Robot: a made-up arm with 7 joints.
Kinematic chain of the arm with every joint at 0, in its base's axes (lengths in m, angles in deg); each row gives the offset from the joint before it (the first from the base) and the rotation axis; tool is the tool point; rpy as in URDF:
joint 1: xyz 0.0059 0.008 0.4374 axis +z
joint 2: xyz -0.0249 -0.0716 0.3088 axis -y
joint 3: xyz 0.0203 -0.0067 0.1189 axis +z
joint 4: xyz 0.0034 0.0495 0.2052 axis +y
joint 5: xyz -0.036 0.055 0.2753 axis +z
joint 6: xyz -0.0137 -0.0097 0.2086 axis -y
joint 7: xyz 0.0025 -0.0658 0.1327 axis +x
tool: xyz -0.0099 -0.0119 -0.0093 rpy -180 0 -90
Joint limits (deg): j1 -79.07..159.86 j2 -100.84..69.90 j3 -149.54..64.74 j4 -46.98..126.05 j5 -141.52..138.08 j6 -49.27..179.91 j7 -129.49..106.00
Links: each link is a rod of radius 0.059 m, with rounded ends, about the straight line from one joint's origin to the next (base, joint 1, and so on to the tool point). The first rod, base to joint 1, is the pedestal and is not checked.
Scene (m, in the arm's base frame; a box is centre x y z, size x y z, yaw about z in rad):
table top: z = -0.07
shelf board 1: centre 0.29 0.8 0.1 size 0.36 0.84 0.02 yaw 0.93
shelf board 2: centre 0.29 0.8 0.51 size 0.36 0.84 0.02 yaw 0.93
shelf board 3: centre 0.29 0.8 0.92 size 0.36 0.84 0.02 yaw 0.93
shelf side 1: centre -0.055 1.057 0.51 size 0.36 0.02 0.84 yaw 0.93
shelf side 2: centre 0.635 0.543 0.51 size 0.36 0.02 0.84 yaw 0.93
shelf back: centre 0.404 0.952 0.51 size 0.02 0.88 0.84 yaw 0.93
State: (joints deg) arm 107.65 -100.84 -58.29 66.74 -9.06 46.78 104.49
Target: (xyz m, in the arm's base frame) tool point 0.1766 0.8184 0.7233
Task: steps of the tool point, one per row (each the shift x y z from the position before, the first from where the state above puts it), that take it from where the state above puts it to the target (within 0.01 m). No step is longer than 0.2 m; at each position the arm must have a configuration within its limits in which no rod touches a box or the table.
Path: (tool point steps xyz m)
1: -0.0219 -0.0323 0.0059
2: -0.0338 -0.0436 -0.0012
3: -0.0430 -0.0546 -0.0036
4: -0.0472 -0.0651 -0.0011
5: -0.0459 0.0690 0.1478
6: -0.0405 0.0167 0.1448
7: -0.0218 -0.0258 0.1205
8: 0.0415 0.0813 0.0192
9: 0.0458 0.0689 0.0094
10: 0.0483 0.0564 -0.0055
11: 0.0504 0.0428 -0.0231

